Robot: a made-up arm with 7 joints. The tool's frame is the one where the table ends. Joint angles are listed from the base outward.
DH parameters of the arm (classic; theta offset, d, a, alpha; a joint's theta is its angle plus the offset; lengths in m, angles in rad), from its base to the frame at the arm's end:
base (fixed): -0.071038 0 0 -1.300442
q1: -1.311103 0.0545 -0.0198 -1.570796
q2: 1.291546 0 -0.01 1.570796
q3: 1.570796 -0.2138 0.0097 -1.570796
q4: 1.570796 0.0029 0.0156 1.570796
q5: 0 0.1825 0 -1.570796
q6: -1.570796 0 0.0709 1.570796
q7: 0 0 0 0
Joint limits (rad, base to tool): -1.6..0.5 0..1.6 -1.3..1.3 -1.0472..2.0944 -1.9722..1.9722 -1.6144..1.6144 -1.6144..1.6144
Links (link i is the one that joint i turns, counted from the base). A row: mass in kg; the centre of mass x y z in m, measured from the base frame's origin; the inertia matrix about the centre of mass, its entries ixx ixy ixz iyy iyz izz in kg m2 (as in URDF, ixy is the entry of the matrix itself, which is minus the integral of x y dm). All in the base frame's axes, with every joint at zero. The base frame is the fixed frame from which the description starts. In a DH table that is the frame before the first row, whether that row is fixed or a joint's. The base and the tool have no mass.
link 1: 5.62; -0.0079 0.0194 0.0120; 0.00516 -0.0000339 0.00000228 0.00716 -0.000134 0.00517
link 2: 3.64; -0.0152 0.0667 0.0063; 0.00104 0 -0.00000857 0.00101 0 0.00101
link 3: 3.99; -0.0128 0.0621 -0.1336; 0.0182 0 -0.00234 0.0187 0 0.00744
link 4: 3.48; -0.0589 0.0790 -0.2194; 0.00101 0 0 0.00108 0 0.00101
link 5: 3.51; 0.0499 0.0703 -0.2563; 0.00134 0.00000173 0.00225 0.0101 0 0.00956
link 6: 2.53; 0.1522 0.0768 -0.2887; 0.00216 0 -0.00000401 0.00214 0 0.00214
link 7: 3.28; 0.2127 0.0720 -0.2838; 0.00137 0 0.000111 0.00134 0 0.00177
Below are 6 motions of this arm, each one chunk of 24 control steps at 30 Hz.
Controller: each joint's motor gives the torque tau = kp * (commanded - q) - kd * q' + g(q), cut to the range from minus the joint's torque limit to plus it. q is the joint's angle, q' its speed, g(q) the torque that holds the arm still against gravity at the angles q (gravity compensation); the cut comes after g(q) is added. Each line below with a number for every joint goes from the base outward.
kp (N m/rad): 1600 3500 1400 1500 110 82 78
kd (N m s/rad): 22 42 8.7 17 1.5 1.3 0.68
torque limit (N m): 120 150 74 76 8.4 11 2.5
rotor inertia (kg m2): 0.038 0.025 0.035 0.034 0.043 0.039 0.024
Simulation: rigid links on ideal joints. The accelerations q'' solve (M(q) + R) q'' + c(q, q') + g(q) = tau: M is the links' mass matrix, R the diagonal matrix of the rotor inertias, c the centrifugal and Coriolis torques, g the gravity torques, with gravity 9.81 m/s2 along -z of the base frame. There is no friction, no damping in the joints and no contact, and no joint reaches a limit. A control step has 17 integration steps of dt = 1/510 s. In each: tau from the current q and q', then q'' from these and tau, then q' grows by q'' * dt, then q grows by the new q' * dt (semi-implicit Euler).
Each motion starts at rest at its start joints. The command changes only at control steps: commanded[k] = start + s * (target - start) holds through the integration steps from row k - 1 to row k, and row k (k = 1, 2, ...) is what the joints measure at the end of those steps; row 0 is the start. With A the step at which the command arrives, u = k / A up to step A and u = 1 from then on. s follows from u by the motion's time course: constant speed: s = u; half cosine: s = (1 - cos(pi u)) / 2; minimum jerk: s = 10 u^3 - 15 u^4 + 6 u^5; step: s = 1 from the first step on.
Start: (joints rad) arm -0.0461 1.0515 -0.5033 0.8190 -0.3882 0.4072 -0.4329
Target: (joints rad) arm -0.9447 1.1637 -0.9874 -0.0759 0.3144 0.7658 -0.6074
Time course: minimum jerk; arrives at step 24
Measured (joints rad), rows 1 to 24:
1: -0.0464 1.0516 -0.5037 0.8185 -0.3878 0.4080 -0.4330
2: -0.0488 1.0520 -0.5062 0.8151 -0.3850 0.4133 -0.4339
3: -0.0566 1.0529 -0.5121 0.8059 -0.3775 0.4247 -0.4363
4: -0.0727 1.0546 -0.5220 0.7885 -0.3638 0.4392 -0.4405
5: -0.0989 1.0574 -0.5363 0.7618 -0.3431 0.4526 -0.4462
6: -0.1354 1.0612 -0.5550 0.7254 -0.3151 0.4640 -0.4535
7: -0.1814 1.0661 -0.5784 0.6799 -0.2802 0.4757 -0.4625
8: -0.2354 1.0720 -0.6061 0.6265 -0.2389 0.4905 -0.4731
9: -0.2957 1.0788 -0.6376 0.5666 -0.1922 0.5096 -0.4849
10: -0.3610 1.0864 -0.6720 0.5015 -0.1413 0.5324 -0.4976
11: -0.4300 1.0947 -0.7083 0.4330 -0.0872 0.5570 -0.5108
12: -0.5010 1.1034 -0.7454 0.3626 -0.0314 0.5820 -0.5242
13: -0.5719 1.1122 -0.7825 0.2924 0.0246 0.6068 -0.5373
14: -0.6406 1.1209 -0.8185 0.2244 0.0792 0.6314 -0.5500
15: -0.7051 1.1292 -0.8525 0.1606 0.1307 0.6558 -0.5619
16: -0.7637 1.1370 -0.8838 0.1026 0.1773 0.6793 -0.5728
17: -0.8151 1.1439 -0.9115 0.0519 0.2181 0.7008 -0.5824
18: -0.8583 1.1499 -0.9350 0.0093 0.2522 0.7193 -0.5904
19: -0.8927 1.1547 -0.9539 -0.0245 0.2792 0.7341 -0.5967
20: -0.9182 1.1584 -0.9680 -0.0492 0.2989 0.7453 -0.6012
21: -0.9349 1.1610 -0.9776 -0.0653 0.3114 0.7534 -0.6042
22: -0.9438 1.1626 -0.9832 -0.0738 0.3174 0.7588 -0.6059
23: -0.9466 1.1634 -0.9859 -0.0765 0.3183 0.7622 -0.6067
24: -0.9457 1.1637 -0.9870 -0.0762 0.3162 0.7646 -0.6071

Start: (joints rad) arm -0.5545 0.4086 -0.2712 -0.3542 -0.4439 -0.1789 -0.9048
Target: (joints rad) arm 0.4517 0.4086 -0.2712 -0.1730 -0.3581 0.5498 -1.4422
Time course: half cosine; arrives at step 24
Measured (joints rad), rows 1 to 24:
1: -0.5518 0.4086 -0.2708 -0.3541 -0.4436 -0.1786 -0.9069
2: -0.5410 0.4086 -0.2702 -0.3528 -0.4427 -0.1760 -0.9142
3: -0.5193 0.4087 -0.2702 -0.3488 -0.4410 -0.1651 -0.9271
4: -0.4880 0.4087 -0.2706 -0.3425 -0.4385 -0.1417 -0.9439
5: -0.4496 0.4088 -0.2710 -0.3348 -0.4351 -0.1088 -0.9643
6: -0.4053 0.4088 -0.2711 -0.3263 -0.4312 -0.0731 -0.9883
7: -0.3552 0.4088 -0.2710 -0.3171 -0.4269 -0.0371 -1.0155
8: -0.3000 0.4089 -0.2710 -0.3069 -0.4223 0.0012 -1.0455
9: -0.2403 0.4089 -0.2710 -0.2959 -0.4171 0.0441 -1.0775
10: -0.1771 0.4089 -0.2712 -0.2841 -0.4116 0.0916 -1.1112
11: -0.1116 0.4090 -0.2714 -0.2719 -0.4057 0.1412 -1.1460
12: -0.0451 0.4090 -0.2715 -0.2597 -0.3998 0.1909 -1.1813
13: 0.0212 0.4090 -0.2716 -0.2476 -0.3940 0.2397 -1.2165
14: 0.0861 0.4090 -0.2718 -0.2359 -0.3884 0.2873 -1.2510
15: 0.1488 0.4091 -0.2719 -0.2246 -0.3830 0.3334 -1.2842
16: 0.2082 0.4091 -0.2720 -0.2139 -0.3779 0.3774 -1.3154
17: 0.2632 0.4090 -0.2721 -0.2041 -0.3732 0.4183 -1.3443
18: 0.3128 0.4090 -0.2723 -0.1953 -0.3690 0.4553 -1.3702
19: 0.3561 0.4090 -0.2723 -0.1877 -0.3655 0.4876 -1.3927
20: 0.3924 0.4090 -0.2724 -0.1814 -0.3625 0.5147 -1.4115
21: 0.4211 0.4089 -0.2724 -0.1765 -0.3602 0.5361 -1.4262
22: 0.4417 0.4089 -0.2724 -0.1730 -0.3586 0.5516 -1.4365
23: 0.4539 0.4088 -0.2723 -0.1711 -0.3577 0.5610 -1.4423
24: 0.4574 0.4087 -0.2722 -0.1706 -0.3574 0.5641 -1.4434

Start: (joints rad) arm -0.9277 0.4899 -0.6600 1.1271 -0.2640 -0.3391 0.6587
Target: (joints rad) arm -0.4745 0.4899 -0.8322 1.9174 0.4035 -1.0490 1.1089
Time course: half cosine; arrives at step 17
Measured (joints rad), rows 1 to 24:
1: -0.9269 0.4897 -0.6613 1.1328 -0.2591 -0.3473 0.6624
2: -0.9212 0.4895 -0.6653 1.1509 -0.2422 -0.3738 0.6752
3: -0.9053 0.4898 -0.6723 1.1828 -0.2131 -0.4136 0.6966
4: -0.8781 0.4901 -0.6823 1.2279 -0.1749 -0.4547 0.7233
5: -0.8416 0.4903 -0.6947 1.2842 -0.1284 -0.4931 0.7547
6: -0.7997 0.4908 -0.7086 1.3488 -0.0744 -0.5350 0.7910
7: -0.7560 0.4914 -0.7235 1.4187 -0.0152 -0.5868 0.8308
8: -0.7130 0.4918 -0.7390 1.4911 0.0468 -0.6494 0.8723
9: -0.6711 0.4919 -0.7547 1.5639 0.1096 -0.7180 0.9142
10: -0.6302 0.4918 -0.7702 1.6353 0.1712 -0.7859 0.9549
11: -0.5905 0.4918 -0.7848 1.7035 0.2300 -0.8481 0.9932
12: -0.5532 0.4921 -0.7982 1.7661 0.2840 -0.9023 1.0279
13: -0.5206 0.4923 -0.8098 1.8206 0.3313 -0.9486 1.0577
14: -0.4948 0.4923 -0.8192 1.8645 0.3697 -0.9878 1.0815
15: -0.4769 0.4920 -0.8262 1.8964 0.3971 -1.0187 1.0986
16: -0.4671 0.4915 -0.8306 1.9153 0.4124 -1.0391 1.1083
17: -0.4651 0.4910 -0.8320 1.9209 0.4158 -1.0466 1.1104
18: -0.4695 0.4901 -0.8321 1.9188 0.4103 -1.0464 1.1083
19: -0.4761 0.4895 -0.8323 1.9165 0.4020 -1.0481 1.1081
20: -0.4795 0.4896 -0.8324 1.9157 0.3968 -1.0525 1.1095
21: -0.4784 0.4898 -0.8323 1.9163 0.3976 -1.0540 1.1097
22: -0.4750 0.4899 -0.8322 1.9173 0.4025 -1.0510 1.1089
23: -0.4723 0.4899 -0.8321 1.9181 0.4068 -1.0471 1.1084
24: -0.4719 0.4900 -0.8321 1.9182 0.4074 -1.0457 1.1086

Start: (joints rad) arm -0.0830 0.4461 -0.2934 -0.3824 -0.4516 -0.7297 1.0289
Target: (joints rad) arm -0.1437 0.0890 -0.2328 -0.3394 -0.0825 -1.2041 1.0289
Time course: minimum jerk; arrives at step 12
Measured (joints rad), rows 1 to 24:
1: -0.0832 0.4443 -0.2929 -0.3820 -0.4505 -0.7314 1.0290
2: -0.0848 0.4331 -0.2907 -0.3800 -0.4425 -0.7424 1.0295
3: -0.0889 0.4081 -0.2871 -0.3765 -0.4199 -0.7714 1.0302
4: -0.0957 0.3692 -0.2814 -0.3720 -0.3792 -0.8219 1.0302
5: -0.1047 0.3196 -0.2737 -0.3666 -0.3250 -0.8904 1.0297
6: -0.1147 0.2644 -0.2648 -0.3607 -0.2649 -0.9683 1.0293
7: -0.1243 0.2095 -0.2562 -0.3545 -0.2056 -1.0455 1.0292
8: -0.1326 0.1608 -0.2485 -0.3488 -0.1523 -1.1129 1.0290
9: -0.1389 0.1233 -0.2419 -0.3444 -0.1106 -1.1645 1.0286
10: -0.1429 0.0997 -0.2373 -0.3416 -0.0849 -1.1969 1.0283
11: -0.1444 0.0897 -0.2346 -0.3402 -0.0755 -1.2099 1.0283
12: -0.1441 0.0887 -0.2331 -0.3397 -0.0782 -1.2088 1.0286
13: -0.1435 0.0891 -0.2323 -0.3393 -0.0842 -1.2037 1.0291
14: -0.1434 0.0891 -0.2326 -0.3391 -0.0859 -1.2017 1.0295
15: -0.1437 0.0890 -0.2329 -0.3393 -0.0830 -1.2028 1.0290
16: -0.1438 0.0890 -0.2329 -0.3395 -0.0809 -1.2045 1.0285
17: -0.1437 0.0890 -0.2329 -0.3395 -0.0815 -1.2050 1.0287
18: -0.1436 0.0890 -0.2327 -0.3394 -0.0829 -1.2044 1.0291
19: -0.1436 0.0890 -0.2327 -0.3394 -0.0832 -1.2039 1.0290
20: -0.1437 0.0890 -0.2328 -0.3394 -0.0826 -1.2038 1.0289
21: -0.1437 0.0890 -0.2328 -0.3394 -0.0822 -1.2040 1.0288
22: -0.1437 0.0890 -0.2328 -0.3394 -0.0823 -1.2042 1.0289
23: -0.1437 0.0890 -0.2328 -0.3394 -0.0826 -1.2042 1.0289
24: -0.1437 0.0890 -0.2328 -0.3394 -0.0826 -1.2041 1.0289

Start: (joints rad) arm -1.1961 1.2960 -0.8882 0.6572 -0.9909 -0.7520 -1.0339
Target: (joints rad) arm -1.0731 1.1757 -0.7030 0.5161 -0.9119 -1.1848 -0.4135
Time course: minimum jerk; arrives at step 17
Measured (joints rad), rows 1 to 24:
1: -1.1959 1.2958 -0.8878 0.6570 -0.9909 -0.7524 -1.0327
2: -1.1946 1.2946 -0.8855 0.6555 -0.9908 -0.7559 -1.0247
3: -1.1914 1.2913 -0.8802 0.6517 -0.9898 -0.7664 -1.0045
4: -1.1858 1.2854 -0.8715 0.6447 -0.9865 -0.7867 -0.9717
5: -1.1779 1.2771 -0.8592 0.6348 -0.9806 -0.8167 -0.9271
6: -1.1678 1.2666 -0.8436 0.6224 -0.9730 -0.8548 -0.8724
7: -1.1559 1.2545 -0.8255 0.6081 -0.9646 -0.8988 -0.8096
8: -1.1428 1.2415 -0.8057 0.5928 -0.9556 -0.9465 -0.7416
9: -1.1293 1.2281 -0.7853 0.5771 -0.9464 -0.9954 -0.6723
10: -1.1160 1.2153 -0.7655 0.5619 -0.9373 -1.0431 -0.6058
11: -1.1037 1.2035 -0.7473 0.5482 -0.9291 -1.0868 -0.5458
12: -1.0930 1.1935 -0.7318 0.5365 -0.9222 -1.1242 -0.4956
13: -1.0845 1.1856 -0.7194 0.5273 -0.9169 -1.1534 -0.4571
14: -1.0784 1.1801 -0.7108 0.5210 -0.9132 -1.1735 -0.4310
15: -1.0747 1.1769 -0.7057 0.5174 -0.9112 -1.1846 -0.4169
16: -1.0732 1.1756 -0.7035 0.5160 -0.9107 -1.1880 -0.4126
17: -1.0729 1.1756 -0.7031 0.5160 -0.9112 -1.1866 -0.4134
18: -1.0731 1.1757 -0.7030 0.5162 -0.9121 -1.1842 -0.4140
19: -1.0732 1.1757 -0.7029 0.5162 -0.9125 -1.1836 -0.4133
20: -1.0731 1.1757 -0.7030 0.5161 -0.9122 -1.1844 -0.4133
21: -1.0731 1.1757 -0.7030 0.5161 -0.9117 -1.1852 -0.4137
22: -1.0731 1.1757 -0.7030 0.5161 -0.9116 -1.1852 -0.4136
23: -1.0731 1.1757 -0.7030 0.5161 -0.9119 -1.1849 -0.4134
24: -1.0731 1.1757 -0.7030 0.5161 -0.9120 -1.1846 -0.4135

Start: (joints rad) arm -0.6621 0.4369 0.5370 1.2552 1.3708 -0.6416 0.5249
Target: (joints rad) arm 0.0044 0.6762 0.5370 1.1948 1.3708 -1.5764 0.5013
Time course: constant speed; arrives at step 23
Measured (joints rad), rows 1 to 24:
1: -0.6475 0.4458 0.5368 1.2484 1.3697 -0.6820 0.5226
2: -0.6156 0.4604 0.5387 1.2448 1.3618 -0.7408 0.5242
3: -0.5759 0.4713 0.5392 1.2460 1.3599 -0.7762 0.5250
4: -0.5379 0.4798 0.5385 1.2478 1.3721 -0.7996 0.5199
5: -0.5057 0.4895 0.5382 1.2467 1.3833 -0.8336 0.5159
6: -0.4795 0.5004 0.5383 1.2426 1.3812 -0.8798 0.5167
7: -0.4561 0.5114 0.5385 1.2375 1.3713 -0.9285 0.5182
8: -0.4313 0.5221 0.5386 1.2332 1.3646 -0.9728 0.5176
9: -0.4027 0.5325 0.5386 1.2306 1.3647 -1.0123 0.5161
10: -0.3710 0.5426 0.5385 1.2292 1.3691 -1.0498 0.5144
11: -0.3389 0.5527 0.5384 1.2279 1.3736 -1.0881 0.5127
12: -0.3086 0.5630 0.5384 1.2258 1.3757 -1.1284 0.5114
13: -0.2805 0.5735 0.5384 1.2227 1.3746 -1.1702 0.5107
14: -0.2534 0.5841 0.5385 1.2193 1.3715 -1.2122 0.5102
15: -0.2257 0.5946 0.5386 1.2162 1.3692 -1.2533 0.5095
16: -0.1966 0.6050 0.5386 1.2136 1.3691 -1.2935 0.5084
17: -0.1668 0.6153 0.5385 1.2114 1.3708 -1.3335 0.5071
18: -0.1369 0.6256 0.5384 1.2092 1.3727 -1.3739 0.5057
19: -0.1077 0.6360 0.5384 1.2067 1.3733 -1.4148 0.5047
20: -0.0791 0.6464 0.5384 1.2039 1.3726 -1.4559 0.5038
21: -0.0506 0.6569 0.5385 1.2010 1.3714 -1.4966 0.5029
22: -0.0219 0.6673 0.5385 1.1983 1.3708 -1.5371 0.5020
23: 0.0072 0.6777 0.5385 1.1958 1.3711 -1.5776 0.5009
24: 0.0205 0.6792 0.5384 1.1992 1.3757 -1.5971 0.5025

